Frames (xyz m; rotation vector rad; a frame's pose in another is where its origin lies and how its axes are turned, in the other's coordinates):
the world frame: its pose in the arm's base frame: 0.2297 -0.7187 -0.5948 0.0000 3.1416 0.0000
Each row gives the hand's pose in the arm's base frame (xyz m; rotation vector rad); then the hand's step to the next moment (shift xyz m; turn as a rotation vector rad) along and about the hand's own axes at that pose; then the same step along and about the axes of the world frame.
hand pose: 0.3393 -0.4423 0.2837 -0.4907 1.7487 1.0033
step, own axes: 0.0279 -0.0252 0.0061 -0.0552 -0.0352 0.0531
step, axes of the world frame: -0.0104 -0.0059 0.0362 -0.0776 0.0160 -0.0289
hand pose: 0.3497 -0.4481 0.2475 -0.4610 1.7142 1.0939
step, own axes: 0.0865 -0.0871 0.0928 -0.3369 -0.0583 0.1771
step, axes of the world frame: -0.0775 0.0486 0.1237 -0.2797 0.0554 -0.2588
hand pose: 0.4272 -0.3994 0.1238 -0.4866 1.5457 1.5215
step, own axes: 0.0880 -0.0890 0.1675 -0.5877 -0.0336 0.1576
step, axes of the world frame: -0.0758 0.1685 0.0979 -0.3870 -0.0338 -0.4695
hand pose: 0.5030 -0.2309 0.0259 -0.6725 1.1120 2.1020
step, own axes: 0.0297 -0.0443 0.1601 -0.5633 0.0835 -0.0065
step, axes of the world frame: 0.0076 0.1643 -0.0378 -0.3055 -0.2154 -0.4296
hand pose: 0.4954 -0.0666 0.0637 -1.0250 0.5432 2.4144
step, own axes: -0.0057 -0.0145 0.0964 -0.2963 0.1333 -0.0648
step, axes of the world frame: 0.0428 0.0602 -0.0638 -0.1461 -0.2181 -0.2021
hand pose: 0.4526 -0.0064 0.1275 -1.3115 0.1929 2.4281
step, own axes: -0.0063 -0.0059 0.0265 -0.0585 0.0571 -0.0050
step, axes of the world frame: 0.0152 0.0115 -0.0203 -0.0109 -0.0691 -0.0425
